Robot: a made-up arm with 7 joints.
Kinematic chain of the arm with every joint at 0, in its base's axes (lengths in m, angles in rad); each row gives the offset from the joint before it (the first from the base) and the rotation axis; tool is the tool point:
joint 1: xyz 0 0 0.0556 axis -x
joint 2: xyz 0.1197 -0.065 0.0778 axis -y
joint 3: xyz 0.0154 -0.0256 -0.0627 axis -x
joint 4: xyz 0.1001 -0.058 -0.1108 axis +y
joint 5: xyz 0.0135 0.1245 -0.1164 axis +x
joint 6: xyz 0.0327 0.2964 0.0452 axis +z
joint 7: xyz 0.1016 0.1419 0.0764 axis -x
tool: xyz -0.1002 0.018 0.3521
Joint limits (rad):
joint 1: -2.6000..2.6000
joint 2: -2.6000..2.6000
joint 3: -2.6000..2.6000
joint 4: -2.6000..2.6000
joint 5: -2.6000..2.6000
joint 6: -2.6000..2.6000
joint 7: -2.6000..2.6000
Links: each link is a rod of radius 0.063 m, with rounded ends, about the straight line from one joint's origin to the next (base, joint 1, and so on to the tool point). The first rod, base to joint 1, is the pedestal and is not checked.
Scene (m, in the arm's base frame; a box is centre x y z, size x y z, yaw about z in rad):
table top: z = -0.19
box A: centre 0.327 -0.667 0 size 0.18 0.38 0.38 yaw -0.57
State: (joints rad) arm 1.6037 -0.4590 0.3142 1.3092 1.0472 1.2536 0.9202
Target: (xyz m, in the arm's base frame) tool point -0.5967 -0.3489 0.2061
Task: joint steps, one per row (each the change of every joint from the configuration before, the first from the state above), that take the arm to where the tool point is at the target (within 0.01 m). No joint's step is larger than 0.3 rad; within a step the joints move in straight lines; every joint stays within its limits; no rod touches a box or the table.
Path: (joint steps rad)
1: 0.0359 -0.0190 0.1664 0.2081 0.2579 0.2193 0.0863
2: 0.0360 -0.0189 0.1664 0.2082 0.2580 0.2194 0.0862
3: 0.0359 -0.0190 0.1663 0.2081 0.2579 0.2193 0.0863
4: 0.0206 -0.2784 -0.0618 0.0813 -0.2002 -0.2657 -0.0716
5: 0.0206 -0.2784 -0.0619 0.0812 -0.2001 -0.2656 -0.0715
6: 0.0205 -0.2784 -0.0618 0.0813 -0.2002 -0.2657 -0.0715
7: 0.0206 -0.2784 -0.0619 0.0813 -0.2002 -0.2657 -0.0716
8: 0.0206 -0.2784 -0.0618 0.0813 -0.2002 -0.2656 -0.0715

